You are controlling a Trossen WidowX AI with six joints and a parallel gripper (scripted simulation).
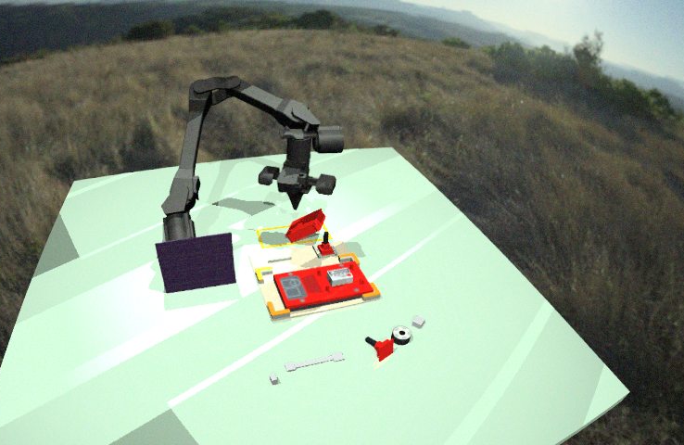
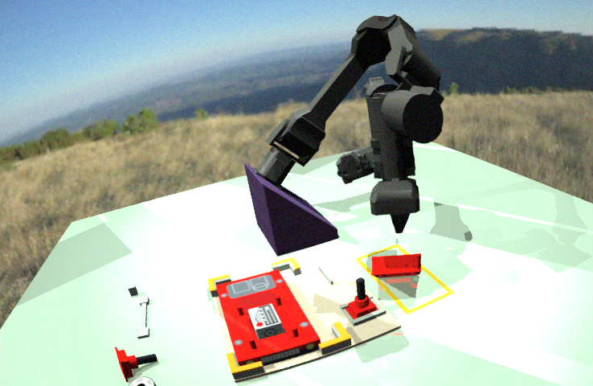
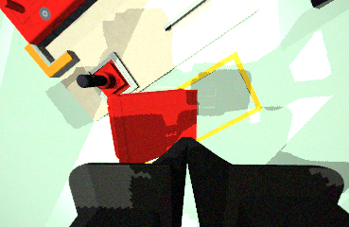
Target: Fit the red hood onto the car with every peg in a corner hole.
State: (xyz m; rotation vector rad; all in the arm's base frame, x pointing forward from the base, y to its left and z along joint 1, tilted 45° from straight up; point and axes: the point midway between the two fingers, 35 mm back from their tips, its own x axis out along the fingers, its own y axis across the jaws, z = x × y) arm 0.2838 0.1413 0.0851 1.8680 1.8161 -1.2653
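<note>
My gripper tip is 20 mm short of the red hood, 10 mm to the left of it and 40 mm above it. Round my gripper tip: grey engine block (70 mm ahead, 210 mm to the right, 60 mm below); wheel (160 mm ahead, 390 mm to the right, 70 mm below); beige jig (20 mm ahead, 190 mm to the right, 70 mm below).
</note>
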